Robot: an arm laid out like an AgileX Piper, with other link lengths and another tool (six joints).
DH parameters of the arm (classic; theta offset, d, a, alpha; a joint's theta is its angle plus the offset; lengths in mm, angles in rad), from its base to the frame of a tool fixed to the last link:
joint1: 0 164.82 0 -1.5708
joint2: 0.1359 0 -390.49 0
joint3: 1.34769 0 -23.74 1.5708
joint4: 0 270.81 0 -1.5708
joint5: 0 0 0 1.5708
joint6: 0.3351 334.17 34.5 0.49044
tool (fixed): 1.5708 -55.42 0 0
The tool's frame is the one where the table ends.
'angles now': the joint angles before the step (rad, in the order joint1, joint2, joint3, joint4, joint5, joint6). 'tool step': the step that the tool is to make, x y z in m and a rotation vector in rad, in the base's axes. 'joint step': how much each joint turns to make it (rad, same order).
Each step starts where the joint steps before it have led.
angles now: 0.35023 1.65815 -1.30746 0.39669 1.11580 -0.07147
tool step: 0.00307 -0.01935 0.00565 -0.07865 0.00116 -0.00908
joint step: 0.00000 -0.00001 -0.05886 -0.09352 0.07278 0.05920
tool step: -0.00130 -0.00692 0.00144 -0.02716 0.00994 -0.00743
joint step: -0.00001 0.00001 -0.01656 -0.02836 0.03045 0.02265
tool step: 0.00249 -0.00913 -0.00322 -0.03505 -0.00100 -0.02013
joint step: 0.00000 0.00000 -0.00210 -0.03929 0.00621 0.03027
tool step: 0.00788 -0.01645 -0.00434 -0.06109 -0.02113 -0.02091
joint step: 0.00003 0.00000 -0.00587 -0.07165 0.00043 0.03517
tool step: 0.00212 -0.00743 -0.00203 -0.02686 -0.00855 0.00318
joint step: -0.00003 0.00000 -0.00077 -0.02905 0.00165 0.00228
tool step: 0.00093 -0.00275 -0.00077 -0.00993 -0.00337 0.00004
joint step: 0.00003 0.00000 -0.00001 -0.01099 0.00001 0.00199
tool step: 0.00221 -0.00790 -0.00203 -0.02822 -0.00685 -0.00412
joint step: -0.00003 -0.00002 0.00000 -0.03104 0.00225 0.01005
